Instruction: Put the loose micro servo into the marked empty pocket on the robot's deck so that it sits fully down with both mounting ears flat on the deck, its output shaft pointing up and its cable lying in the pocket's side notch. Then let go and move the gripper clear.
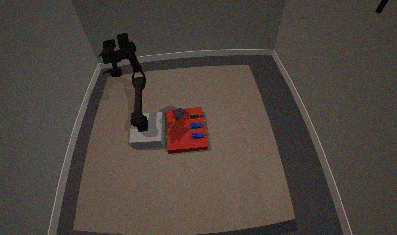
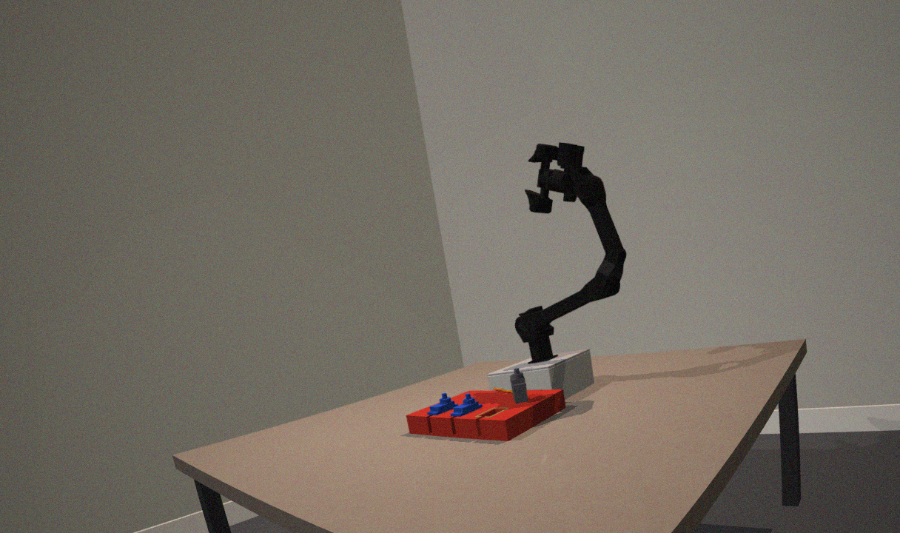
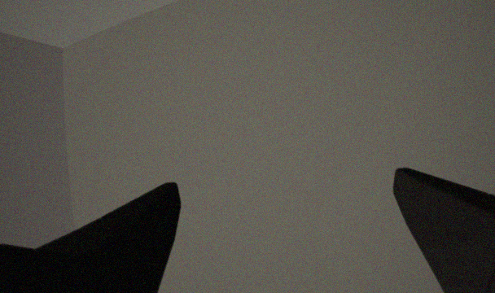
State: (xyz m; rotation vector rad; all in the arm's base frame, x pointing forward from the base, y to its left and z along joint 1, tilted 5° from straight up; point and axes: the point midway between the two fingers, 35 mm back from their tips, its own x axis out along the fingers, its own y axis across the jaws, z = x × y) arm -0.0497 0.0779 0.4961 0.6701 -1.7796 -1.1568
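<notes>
Right now my gripper tip is 30 cm short of the red deck, 3 cm to the left of it and 58 cm above it.
</notes>
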